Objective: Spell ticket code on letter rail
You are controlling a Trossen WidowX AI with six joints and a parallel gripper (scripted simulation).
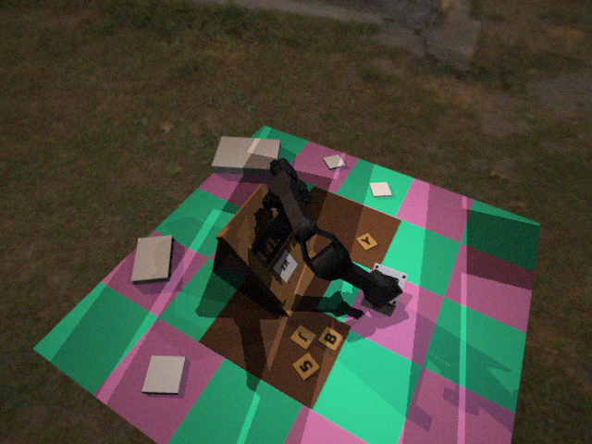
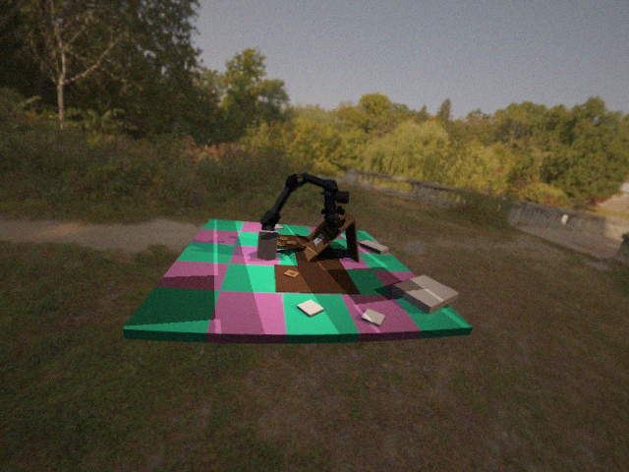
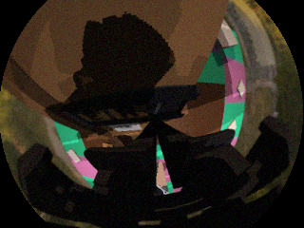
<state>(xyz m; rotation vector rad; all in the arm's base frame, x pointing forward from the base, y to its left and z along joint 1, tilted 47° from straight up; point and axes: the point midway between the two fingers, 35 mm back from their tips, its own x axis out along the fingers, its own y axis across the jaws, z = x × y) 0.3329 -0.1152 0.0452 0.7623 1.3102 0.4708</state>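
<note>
Now: gripper tip 2 cm short of the letter tile, 3 cm to the right of it and 1 cm above it. Round my gripper tip: white ticket: 3 cm behind, 8 cm to the left, 9 cm below; beige block: 43 cm ahead, 18 cm to the left, 17 cm below.
</note>
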